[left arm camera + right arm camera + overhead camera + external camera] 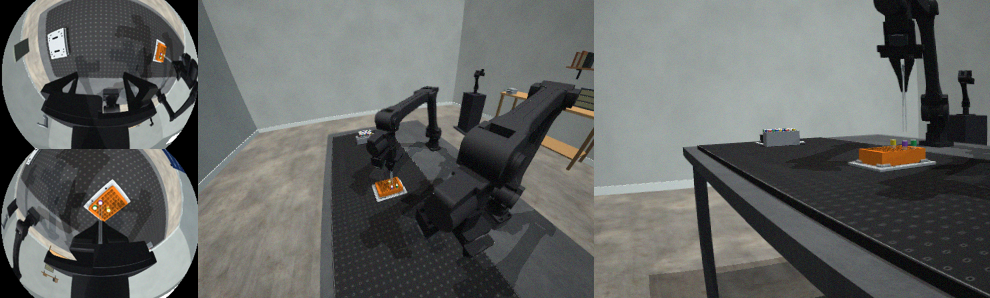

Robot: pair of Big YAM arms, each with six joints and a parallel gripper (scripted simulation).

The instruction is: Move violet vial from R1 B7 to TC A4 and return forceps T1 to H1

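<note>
My right gripper is now 15 cm above the orange tube carrier, 3 cm to the left of it and 1 cm short of it.
</note>
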